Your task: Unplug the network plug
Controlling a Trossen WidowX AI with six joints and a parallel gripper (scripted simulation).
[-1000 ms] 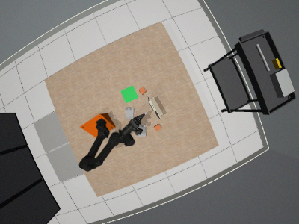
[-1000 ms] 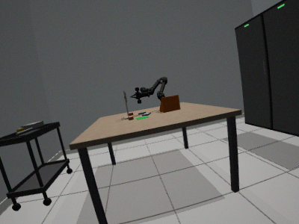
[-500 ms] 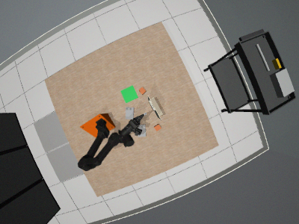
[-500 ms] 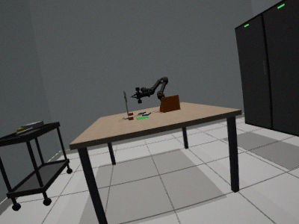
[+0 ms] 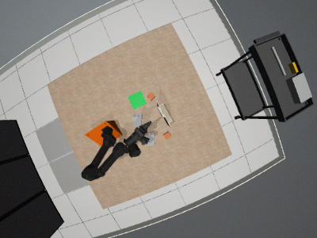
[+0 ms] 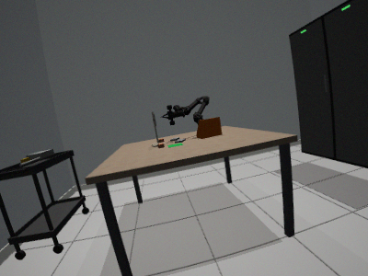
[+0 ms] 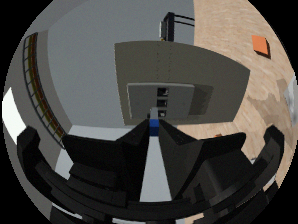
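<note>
Right now my gripper tip is 250 mm above the green marked square, 210 mm to the right of it and 30 mm past it. From my gripper tip the other things lie so: blue network plug right at my gripper tip; then upright panel 110 mm below, 90 mm ahead, 10 mm to the left.
</note>
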